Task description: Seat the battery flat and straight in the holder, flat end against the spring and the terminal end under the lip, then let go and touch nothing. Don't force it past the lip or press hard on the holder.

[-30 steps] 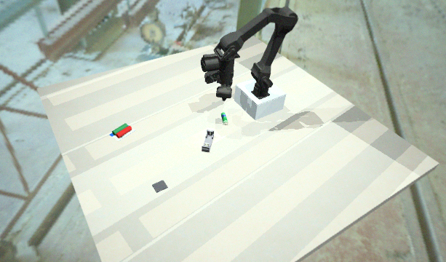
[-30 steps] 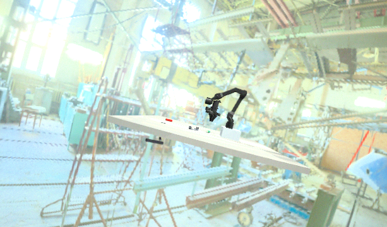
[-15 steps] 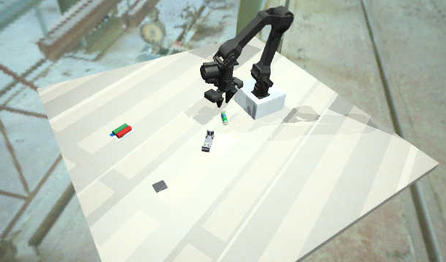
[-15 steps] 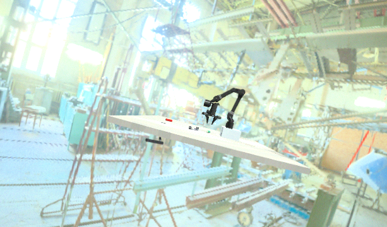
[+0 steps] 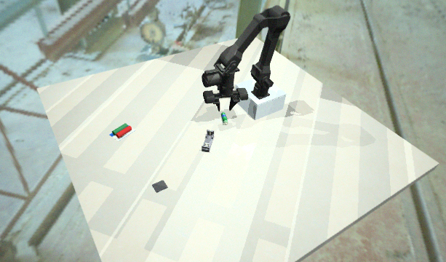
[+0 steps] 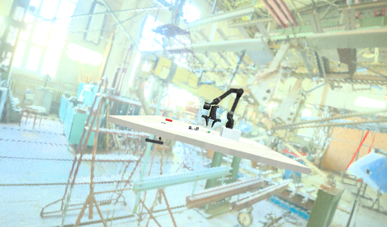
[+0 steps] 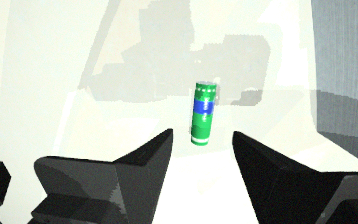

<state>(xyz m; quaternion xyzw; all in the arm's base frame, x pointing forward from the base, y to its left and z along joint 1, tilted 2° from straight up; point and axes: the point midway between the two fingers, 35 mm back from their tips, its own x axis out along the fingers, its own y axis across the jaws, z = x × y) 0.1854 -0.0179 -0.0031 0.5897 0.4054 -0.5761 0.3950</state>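
My gripper tip is 5 cm above the green battery. Round my gripper tip: dark square (41 cm ahead, 19 cm to the left, 5 cm below); then white card (42 cm ahead, 15 cm to the right, 5 cm below).
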